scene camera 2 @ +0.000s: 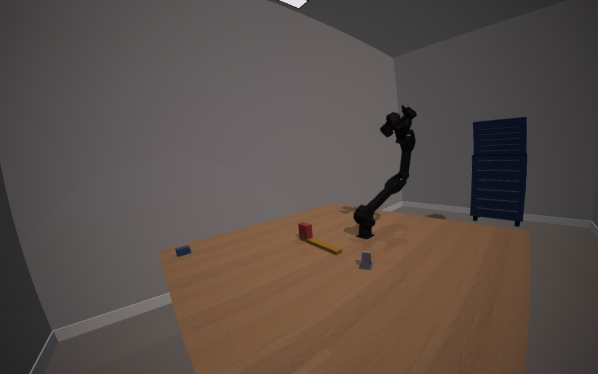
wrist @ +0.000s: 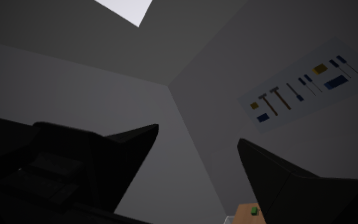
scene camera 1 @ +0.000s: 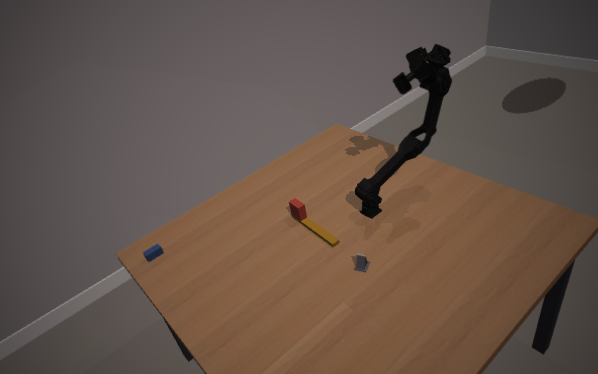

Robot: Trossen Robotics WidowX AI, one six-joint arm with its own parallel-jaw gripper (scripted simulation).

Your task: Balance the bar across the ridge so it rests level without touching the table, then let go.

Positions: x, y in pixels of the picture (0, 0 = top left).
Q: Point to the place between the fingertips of my gripper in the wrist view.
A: At 197, 135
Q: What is my gripper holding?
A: Nothing.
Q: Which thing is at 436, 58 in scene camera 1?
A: My gripper.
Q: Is my gripper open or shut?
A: Open.
